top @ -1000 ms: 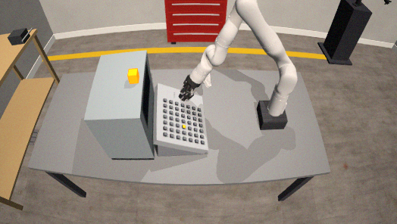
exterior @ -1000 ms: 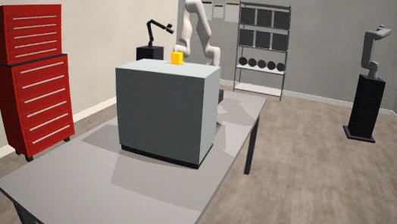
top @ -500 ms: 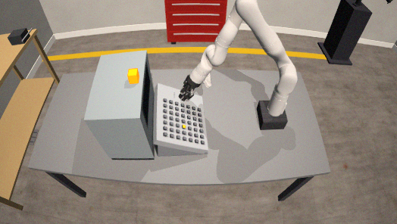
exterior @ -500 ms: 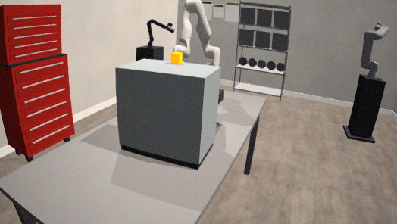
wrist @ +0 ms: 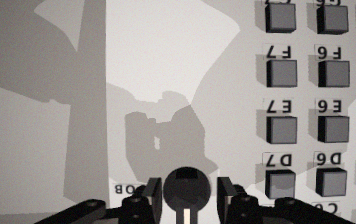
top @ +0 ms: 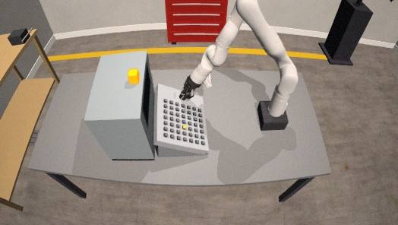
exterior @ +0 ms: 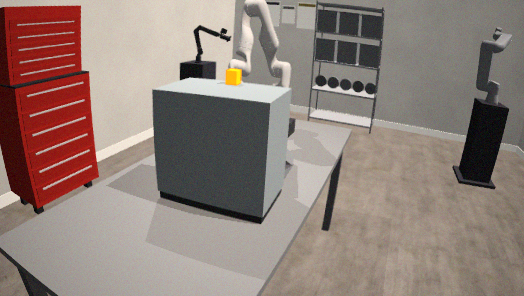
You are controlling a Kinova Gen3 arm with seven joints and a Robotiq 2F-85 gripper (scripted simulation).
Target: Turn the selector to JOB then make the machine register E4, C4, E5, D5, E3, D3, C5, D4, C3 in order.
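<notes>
My hand is 10 mm short of the black selector knob and 10 mm above it. The rest, counted from my hand: key C4: 160 mm to the left, 30 mm ahead; keypad: 110 mm to the left, 60 mm below, 30 mm ahead; key D4: 160 mm to the left, 20 mm below.
</notes>
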